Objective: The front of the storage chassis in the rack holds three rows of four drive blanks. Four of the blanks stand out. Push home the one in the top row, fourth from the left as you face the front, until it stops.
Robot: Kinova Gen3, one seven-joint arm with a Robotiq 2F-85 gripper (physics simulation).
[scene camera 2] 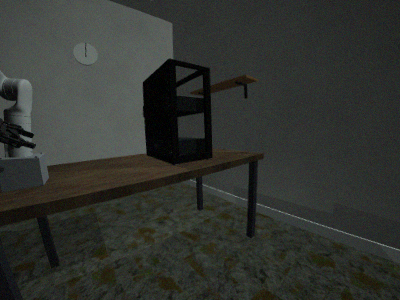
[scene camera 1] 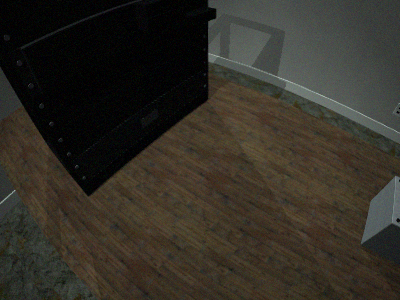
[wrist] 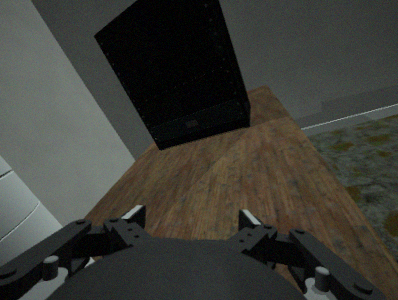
I see my gripper [wrist: 192, 218] and a black rack [scene camera 1: 99, 88].
The black rack also shows in scene camera 2 [scene camera 2: 162, 107] and in the wrist view [wrist: 150, 54].
